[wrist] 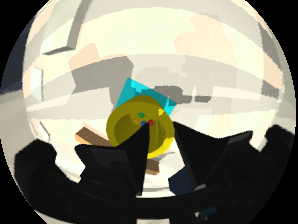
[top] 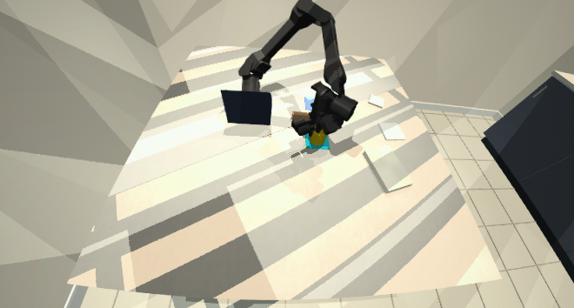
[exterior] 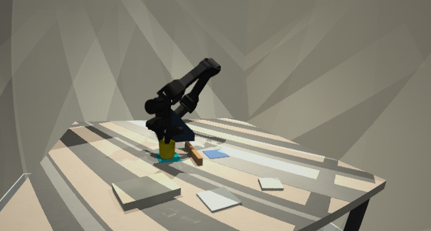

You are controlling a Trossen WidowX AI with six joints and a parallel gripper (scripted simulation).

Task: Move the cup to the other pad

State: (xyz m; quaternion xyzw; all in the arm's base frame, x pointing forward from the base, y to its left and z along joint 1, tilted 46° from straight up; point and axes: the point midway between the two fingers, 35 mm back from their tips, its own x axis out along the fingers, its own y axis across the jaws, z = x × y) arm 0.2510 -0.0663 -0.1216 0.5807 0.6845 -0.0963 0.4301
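Now: gripper tip 2 cm short of the yellow cup, 1 cm to the right of it and 1 cm above it. Round my gripper tip: blue pad: 24 cm to the left, 5 cm below, 4 cm ahead; cyan pad: 5 cm below, 3 cm ahead, 1 cm to the left; wooden bar: 13 cm to the left, 4 cm below, 3 cm ahead.
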